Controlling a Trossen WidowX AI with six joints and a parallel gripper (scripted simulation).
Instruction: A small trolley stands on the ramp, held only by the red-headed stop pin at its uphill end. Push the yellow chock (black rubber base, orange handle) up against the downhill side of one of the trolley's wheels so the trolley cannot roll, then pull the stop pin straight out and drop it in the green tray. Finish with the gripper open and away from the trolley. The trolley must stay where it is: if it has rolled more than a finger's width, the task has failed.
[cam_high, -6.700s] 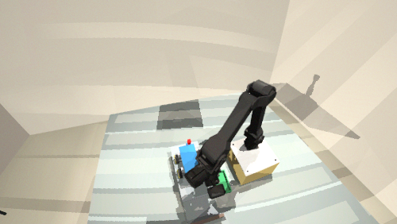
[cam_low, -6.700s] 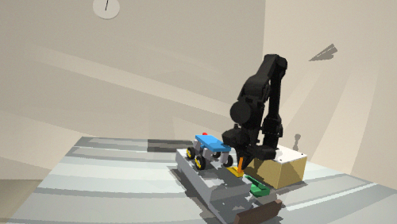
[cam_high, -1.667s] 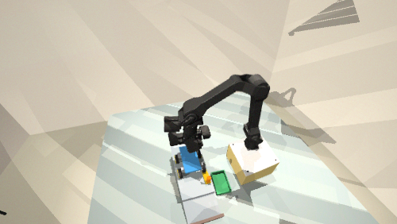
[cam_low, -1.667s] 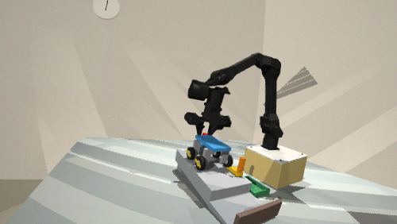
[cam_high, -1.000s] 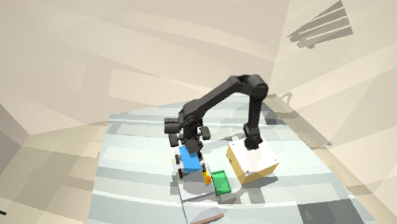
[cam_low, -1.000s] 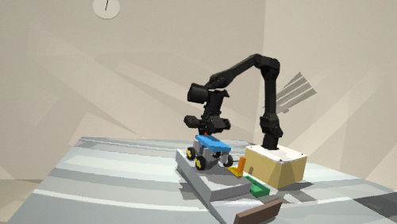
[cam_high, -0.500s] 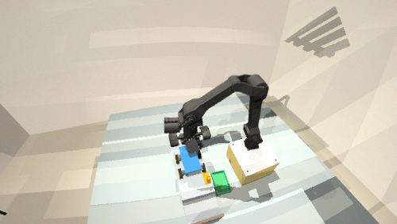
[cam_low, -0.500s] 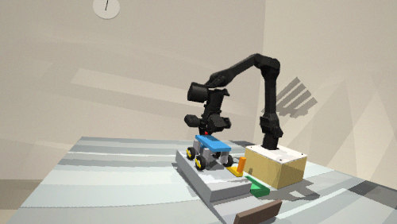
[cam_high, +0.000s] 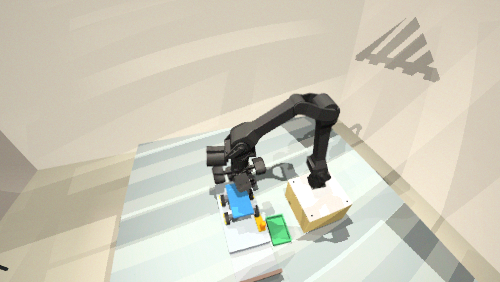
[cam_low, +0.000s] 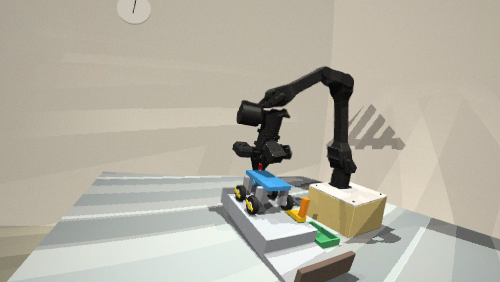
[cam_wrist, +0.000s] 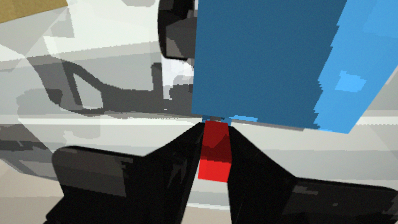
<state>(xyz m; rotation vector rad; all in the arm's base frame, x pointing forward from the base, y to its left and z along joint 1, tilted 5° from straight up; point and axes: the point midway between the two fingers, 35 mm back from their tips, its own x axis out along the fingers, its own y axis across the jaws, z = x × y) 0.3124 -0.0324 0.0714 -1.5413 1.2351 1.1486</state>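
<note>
Right now my gripper tip is 17 cm to the right of the green tray, 15 cm above it and 14 cm past it. Also, from my gripper tip: blue-topped trolley (9 cm to the left, 3 cm below, 1 cm ahead); red-headed stop pin (right at my gripper tip); grey ramp (10 cm to the left, 10 cm below).
</note>
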